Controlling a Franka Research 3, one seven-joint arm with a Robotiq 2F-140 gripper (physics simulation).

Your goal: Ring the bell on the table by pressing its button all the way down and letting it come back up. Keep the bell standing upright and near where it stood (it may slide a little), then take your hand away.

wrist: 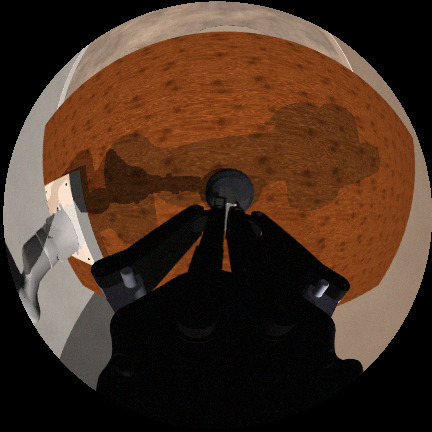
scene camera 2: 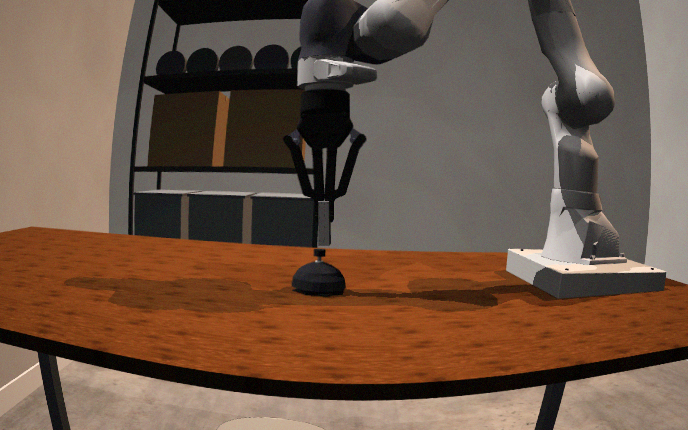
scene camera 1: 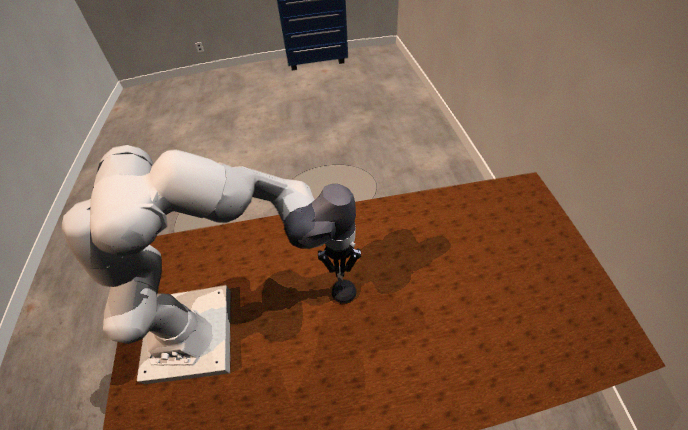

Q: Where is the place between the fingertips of the gripper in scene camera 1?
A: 340,280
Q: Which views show the gripper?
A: The wrist view, scene camera 2 and scene camera 1: all of them.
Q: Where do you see a bell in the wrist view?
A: At 242,188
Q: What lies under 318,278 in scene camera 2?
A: A bell.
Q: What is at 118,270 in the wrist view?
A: The gripper.
